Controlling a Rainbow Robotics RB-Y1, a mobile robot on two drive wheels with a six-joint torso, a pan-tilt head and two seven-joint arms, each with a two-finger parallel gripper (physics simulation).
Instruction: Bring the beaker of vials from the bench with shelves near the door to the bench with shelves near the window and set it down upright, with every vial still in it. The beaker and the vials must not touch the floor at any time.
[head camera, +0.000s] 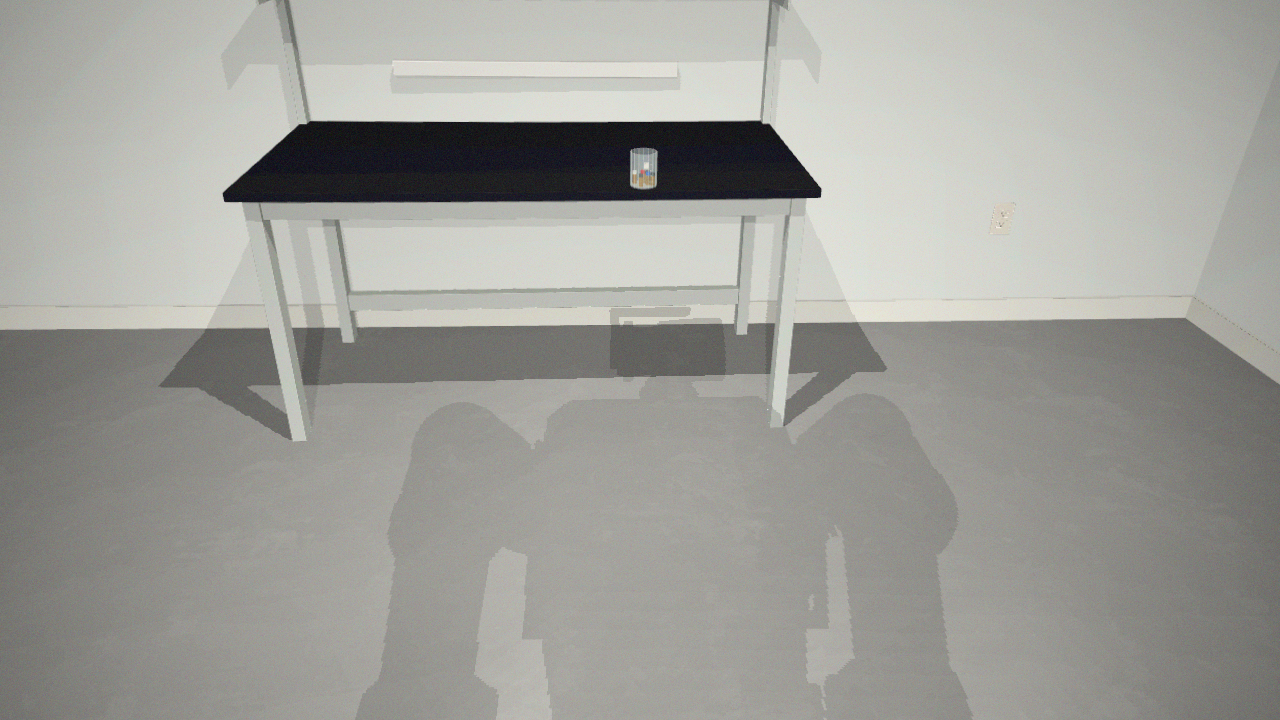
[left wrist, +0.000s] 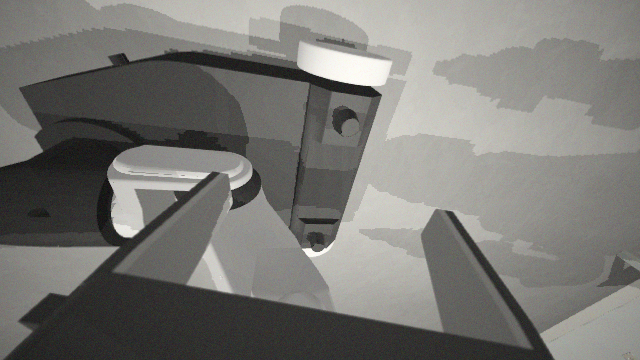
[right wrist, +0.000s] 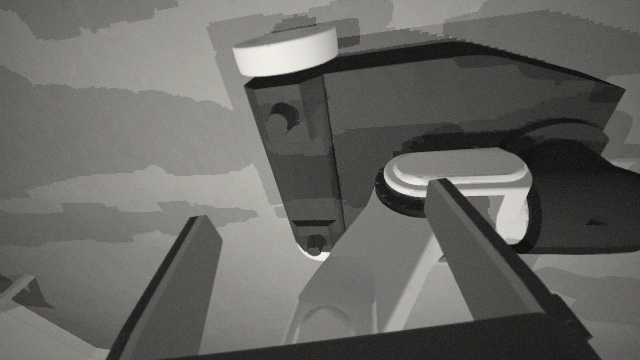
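A clear glass beaker (head camera: 643, 170) with several small coloured vials in it stands upright on the black top of a bench (head camera: 465, 161), right of the middle and close to the front edge, in the head view. Which of the two benches this is, the frames do not tell. My left gripper (left wrist: 327, 205) is open and empty, seen in the left wrist view. My right gripper (right wrist: 318, 211) is open and empty, seen in the right wrist view. Both hang beside my own base, away from the beaker; neither shows in the head view.
The bench has pale legs (head camera: 780, 313), a low rear crossbar (head camera: 546, 297) and rear uprights (head camera: 770, 62). A white strip (head camera: 535, 68) is on the wall behind it. A wall outlet (head camera: 1002, 218) is at the right. Floor (head camera: 196, 537) lies between me and the bench.
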